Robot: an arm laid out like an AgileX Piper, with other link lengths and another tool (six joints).
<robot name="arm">
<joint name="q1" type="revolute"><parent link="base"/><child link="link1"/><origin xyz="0 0 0.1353"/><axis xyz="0 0 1"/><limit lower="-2.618" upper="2.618"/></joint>
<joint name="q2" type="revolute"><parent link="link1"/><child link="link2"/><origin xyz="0 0 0" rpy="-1.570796 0 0"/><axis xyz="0 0 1"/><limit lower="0" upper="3.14"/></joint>
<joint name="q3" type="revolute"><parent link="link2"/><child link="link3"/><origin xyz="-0.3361 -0.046 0"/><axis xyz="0 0 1"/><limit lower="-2.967" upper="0"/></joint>
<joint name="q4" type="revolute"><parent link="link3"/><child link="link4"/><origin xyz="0.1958 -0.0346 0" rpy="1.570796 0 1.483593"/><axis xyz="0 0 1"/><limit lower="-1.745" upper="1.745"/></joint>
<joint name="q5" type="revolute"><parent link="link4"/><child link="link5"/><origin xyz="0 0 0" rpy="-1.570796 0 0"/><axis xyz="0 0 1"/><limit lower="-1.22" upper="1.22"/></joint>
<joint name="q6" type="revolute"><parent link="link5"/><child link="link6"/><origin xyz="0 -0.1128 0" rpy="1.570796 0 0"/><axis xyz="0 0 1"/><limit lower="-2.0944" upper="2.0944"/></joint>
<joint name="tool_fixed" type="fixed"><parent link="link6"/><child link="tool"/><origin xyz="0.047 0.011 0.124" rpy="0.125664 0 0.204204"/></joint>
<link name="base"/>
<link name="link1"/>
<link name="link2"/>
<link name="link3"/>
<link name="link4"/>
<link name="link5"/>
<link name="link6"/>
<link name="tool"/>
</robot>
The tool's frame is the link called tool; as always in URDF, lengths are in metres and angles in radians.
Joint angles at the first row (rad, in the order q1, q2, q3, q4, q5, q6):
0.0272, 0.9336, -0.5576, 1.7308, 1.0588, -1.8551
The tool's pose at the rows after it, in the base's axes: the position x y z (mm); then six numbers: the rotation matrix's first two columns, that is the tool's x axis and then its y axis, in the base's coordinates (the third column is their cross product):
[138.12 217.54 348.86 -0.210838 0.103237 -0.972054 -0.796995 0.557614 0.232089]
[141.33 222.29 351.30 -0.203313 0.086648 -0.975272 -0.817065 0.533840 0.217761]
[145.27 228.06 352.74 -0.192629 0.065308 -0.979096 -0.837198 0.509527 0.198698]
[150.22 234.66 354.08 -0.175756 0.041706 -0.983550 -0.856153 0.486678 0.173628]
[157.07 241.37 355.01 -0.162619 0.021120 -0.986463 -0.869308 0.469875 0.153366]
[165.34 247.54 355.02 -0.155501 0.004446 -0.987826 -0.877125 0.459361 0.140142]
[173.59 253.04 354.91 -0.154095 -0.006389 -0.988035 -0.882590 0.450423 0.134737]
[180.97 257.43 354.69 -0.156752 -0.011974 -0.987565 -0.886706 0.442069 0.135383]
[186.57 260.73 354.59 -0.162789 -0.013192 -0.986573 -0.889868 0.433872 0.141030]
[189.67 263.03 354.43 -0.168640 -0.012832 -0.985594 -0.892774 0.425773 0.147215]
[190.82 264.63 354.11 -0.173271 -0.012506 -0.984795 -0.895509 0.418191 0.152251]
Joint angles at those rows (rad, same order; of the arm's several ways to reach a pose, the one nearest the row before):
0.0486, 0.9616, -0.5822, 1.7310, 1.0650, -1.8702
0.0828, 0.9947, -0.6084, 1.7310, 1.0628, -1.8904
0.1275, 1.0309, -0.6370, 1.7310, 1.0502, -1.9153
0.1774, 1.0680, -0.6694, 1.7310, 1.0295, -1.9433
0.2230, 1.1064, -0.7037, 1.7313, 1.0043, -1.9655
0.2578, 1.1450, -0.7357, 1.7317, 0.9821, -1.9823
0.2792, 1.1821, -0.7648, 1.7320, 0.9711, -1.9929
0.2884, 1.2153, -0.7889, 1.7324, 0.9717, -1.9993
0.2906, 1.2421, -0.8074, 1.7328, 0.9792, -2.0008
0.2906, 1.2602, -0.8187, 1.7331, 0.9888, -2.0008
0.2906, 1.2714, -0.8243, 1.7331, 0.9977, -2.0007

